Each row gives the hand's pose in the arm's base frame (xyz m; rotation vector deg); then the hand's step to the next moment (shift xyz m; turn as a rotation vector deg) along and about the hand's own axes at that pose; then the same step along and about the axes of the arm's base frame.
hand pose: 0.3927 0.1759 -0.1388 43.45 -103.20 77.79
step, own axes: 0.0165 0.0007 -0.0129 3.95 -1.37 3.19
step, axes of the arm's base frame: -0.0069 0.0123 0.0155 -1.72 -3.52 3.50
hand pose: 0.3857 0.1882 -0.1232 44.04 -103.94 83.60
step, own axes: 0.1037 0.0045 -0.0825 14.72 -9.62 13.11
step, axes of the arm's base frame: -0.0539 0.0784 0.0924 -3.04 -15.22 15.49
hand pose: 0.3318 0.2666 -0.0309 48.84 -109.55 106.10
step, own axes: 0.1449 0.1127 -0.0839 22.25 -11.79 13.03
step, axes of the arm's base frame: -0.1945 0.0528 0.0105 -7.40 -16.43 21.89
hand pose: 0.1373 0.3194 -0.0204 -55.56 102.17 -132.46
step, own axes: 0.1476 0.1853 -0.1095 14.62 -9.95 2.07
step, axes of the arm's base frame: -0.2325 -0.0286 -0.1150 -7.48 -4.56 15.50
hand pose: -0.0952 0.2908 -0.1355 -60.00 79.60 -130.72
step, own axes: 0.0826 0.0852 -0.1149 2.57 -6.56 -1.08
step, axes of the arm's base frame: -0.1497 -0.0136 -0.0684 -1.69 2.57 6.43
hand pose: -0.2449 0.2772 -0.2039 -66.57 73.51 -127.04
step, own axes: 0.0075 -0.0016 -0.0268 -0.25 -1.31 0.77
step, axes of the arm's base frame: -0.0254 0.0114 -0.0021 0.90 0.43 1.17
